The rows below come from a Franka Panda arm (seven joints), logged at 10 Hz.
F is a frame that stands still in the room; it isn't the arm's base.
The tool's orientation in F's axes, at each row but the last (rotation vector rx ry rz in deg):
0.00 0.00 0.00
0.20 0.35 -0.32
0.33 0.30 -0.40
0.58 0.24 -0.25
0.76 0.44 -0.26
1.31 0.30 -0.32
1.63 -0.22 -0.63
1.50 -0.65 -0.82
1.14 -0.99 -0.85
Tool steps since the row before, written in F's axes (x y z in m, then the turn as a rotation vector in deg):
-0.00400 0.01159 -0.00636 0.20 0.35 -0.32
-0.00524 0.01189 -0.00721 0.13 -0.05 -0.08
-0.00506 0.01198 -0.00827 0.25 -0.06 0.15
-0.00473 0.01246 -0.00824 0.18 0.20 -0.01
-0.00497 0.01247 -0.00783 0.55 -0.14 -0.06
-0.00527 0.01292 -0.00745 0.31 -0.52 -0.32
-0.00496 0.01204 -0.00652 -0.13 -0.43 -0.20
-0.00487 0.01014 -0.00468 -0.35 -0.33 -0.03
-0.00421 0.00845 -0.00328 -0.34 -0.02 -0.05
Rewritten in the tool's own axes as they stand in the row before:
-0.00400 0.01159 -0.00636 0.20 0.35 -0.32
-0.00526 0.01184 -0.00728 0.13 -0.05 -0.08
-0.00510 0.01190 -0.00837 0.25 -0.06 0.15
-0.00475 0.01236 -0.00839 0.18 0.20 -0.01
-0.00497 0.01234 -0.00803 0.55 -0.14 -0.05
-0.00530 0.01272 -0.00777 0.31 -0.53 -0.31
-0.00512 0.01179 -0.00684 -0.13 -0.44 -0.19
-0.00507 0.00994 -0.00489 -0.35 -0.34 -0.02
-0.00439 0.00832 -0.00337 -0.34 -0.03 -0.04

